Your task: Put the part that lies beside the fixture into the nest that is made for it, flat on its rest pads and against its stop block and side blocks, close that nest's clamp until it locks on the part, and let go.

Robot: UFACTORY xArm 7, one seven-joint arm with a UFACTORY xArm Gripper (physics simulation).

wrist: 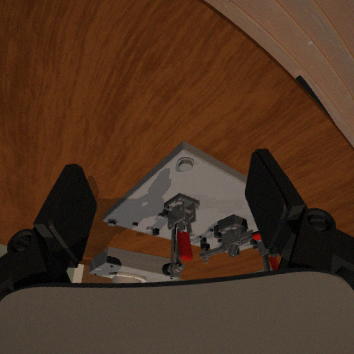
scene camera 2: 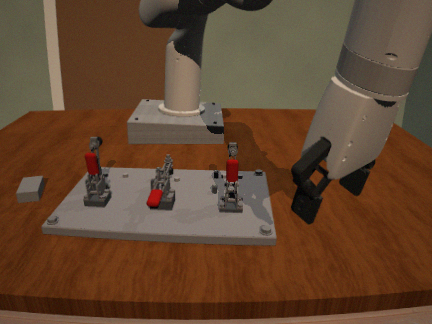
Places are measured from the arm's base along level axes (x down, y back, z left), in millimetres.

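Pixels of known places: gripper, fingertip midpoint: (wrist: 167, 178) (scene camera 2: 326, 202); arm's base, origin of the base link: (wrist: 127, 275) (scene camera 2: 181, 110).
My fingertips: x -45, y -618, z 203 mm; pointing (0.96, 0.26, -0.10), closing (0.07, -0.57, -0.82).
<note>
For each thing: its top centre in the pictures, then the offset to it from my fingertips. "spot": a spot on its surface instead.
- small grey block, middle of its top: (scene camera 2: 29, 183) dx +78, dy +220, dz -469 mm
- left clamp, surface spot: (scene camera 2: 96, 175) spot: dx +30, dy +151, dz -316 mm
- right clamp, surface spot: (wrist: 181, 215) (scene camera 2: 238, 194) spot: dx +53, dy +130, dz -94 mm
- middle clamp, middle of its top: (scene camera 2: 161, 168) (wrist: 234, 255) dx +21, dy +155, dz -213 mm
The part, a small grey block (scene camera 2: 31, 189), lies on the table left of the fixture in the scene view. The fixture plate (scene camera 2: 130, 222) (wrist: 215, 185) carries three toggle clamps. The left clamp (scene camera 2: 96, 175) and the right clamp (scene camera 2: 231, 180) (wrist: 181, 215) have their red handles upright. The middle clamp (scene camera 2: 162, 185) (wrist: 231, 232) has its red handle low, pointing to the front. The nests' pads and blocks are too small or hidden to tell apart. My gripper (scene camera 2: 331, 201) (wrist: 167, 178) is open and empty, tilted, above the table right of the plate.
The robot base (scene camera 2: 175, 131) (wrist: 145, 265) stands behind the plate. Bolt heads (scene camera 2: 265, 230) (wrist: 185, 164) stand up at the plate's corners. The table's front edge (scene camera 2: 215, 302) runs in front of the plate.
</note>
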